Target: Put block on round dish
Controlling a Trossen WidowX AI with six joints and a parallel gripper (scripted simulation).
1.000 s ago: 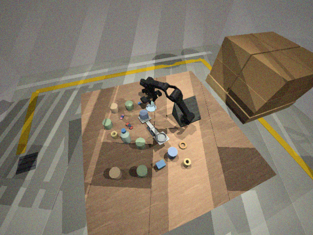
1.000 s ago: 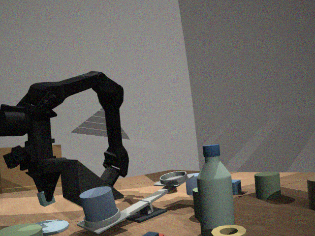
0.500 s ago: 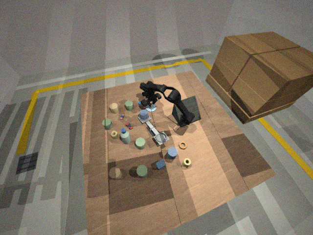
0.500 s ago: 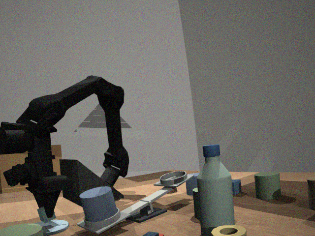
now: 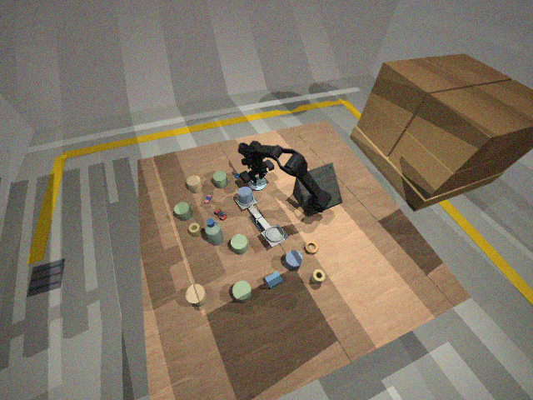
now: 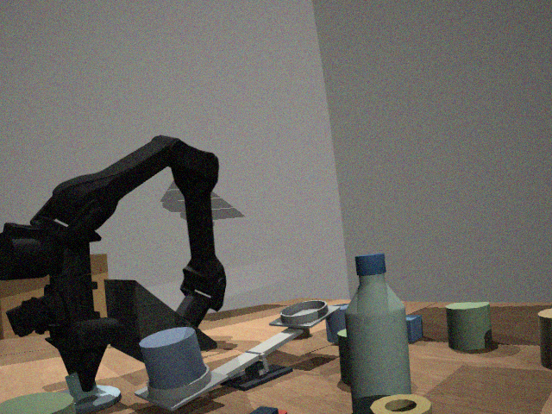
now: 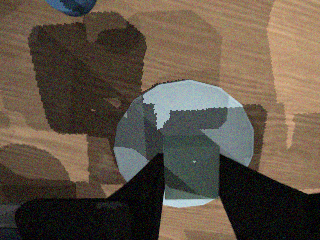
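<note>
Now: gripper tip 1 cm above the pale blue round dish. The rest, counted from my gripper tip: bottle: 26 cm ahead, 29 cm to the left, 10 cm above; balance: 5 cm ahead, 24 cm to the left, 1 cm above; balance beam: 5 cm ahead, 24 cm to the left, 2 cm above.
</note>
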